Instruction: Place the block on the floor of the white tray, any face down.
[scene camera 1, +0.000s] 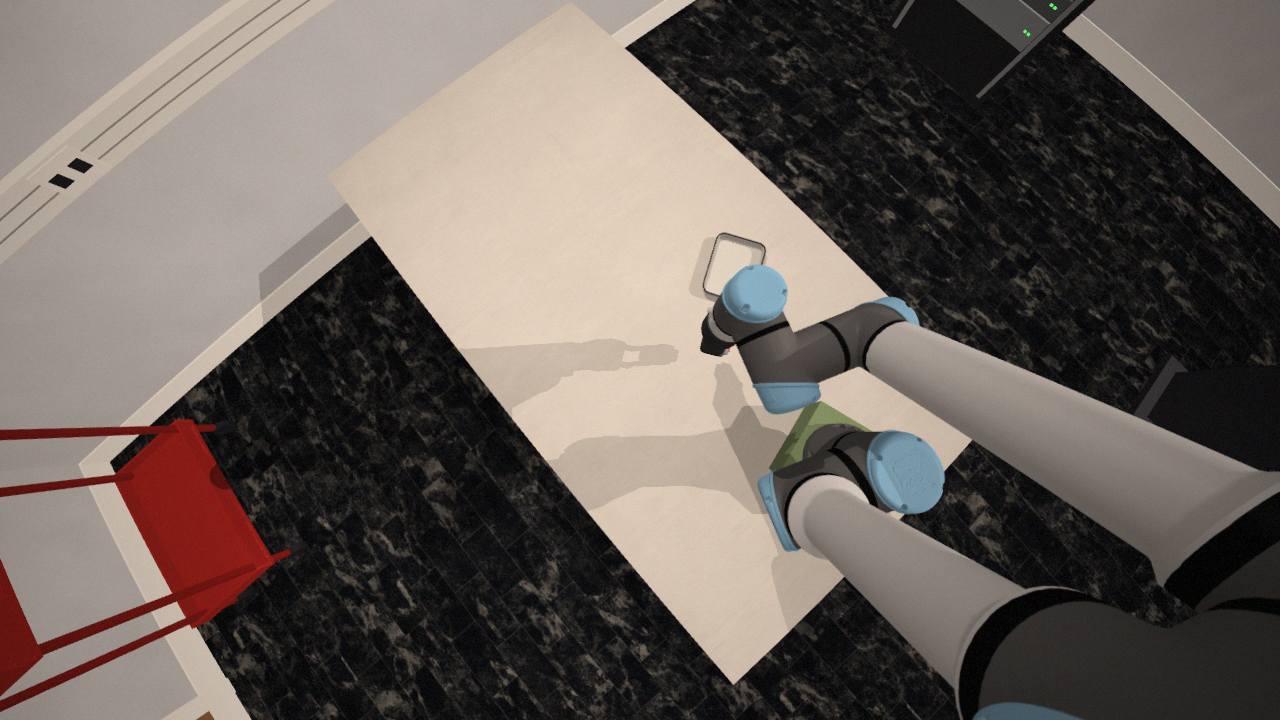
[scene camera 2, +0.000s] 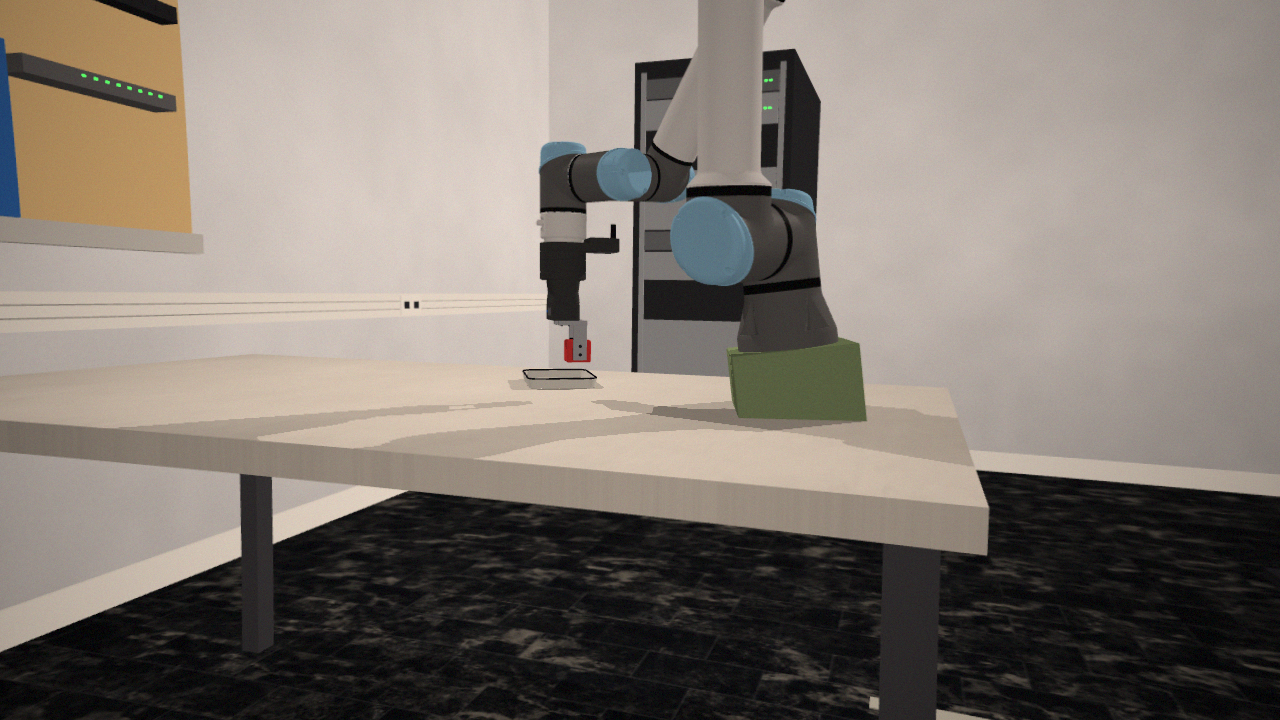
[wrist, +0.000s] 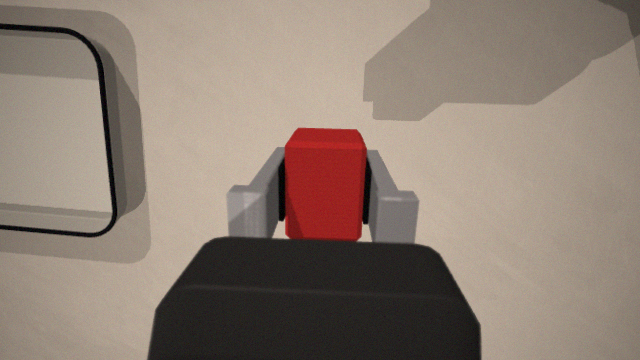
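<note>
My gripper is there in the pictures, and the wrist view shows my gripper too. I also see a white tray and a red block.
</note>
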